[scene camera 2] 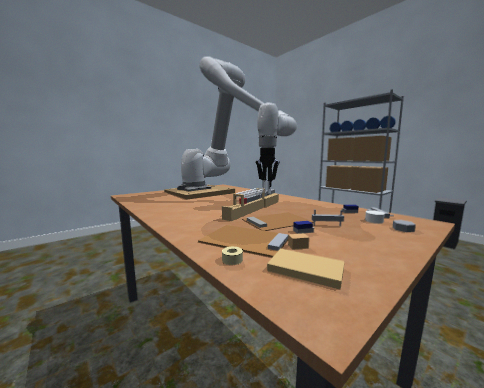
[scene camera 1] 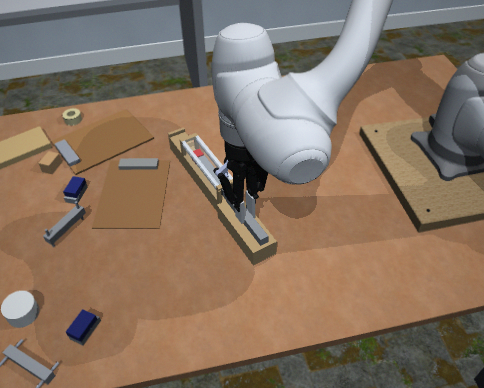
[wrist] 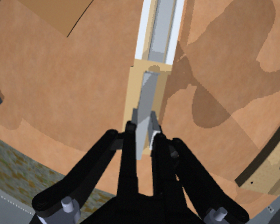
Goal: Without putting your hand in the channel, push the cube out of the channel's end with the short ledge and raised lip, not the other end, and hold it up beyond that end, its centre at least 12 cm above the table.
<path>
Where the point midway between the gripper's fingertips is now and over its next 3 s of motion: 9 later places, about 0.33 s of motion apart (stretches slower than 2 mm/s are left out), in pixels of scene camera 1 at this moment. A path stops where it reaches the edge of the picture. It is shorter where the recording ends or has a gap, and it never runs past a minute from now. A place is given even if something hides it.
My gripper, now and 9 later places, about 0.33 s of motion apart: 245, 216; 240, 209; 236, 203; 235, 202; 234, 201; 234, 196; 233, 184; 233, 183; 239, 192; 251, 214
</path>
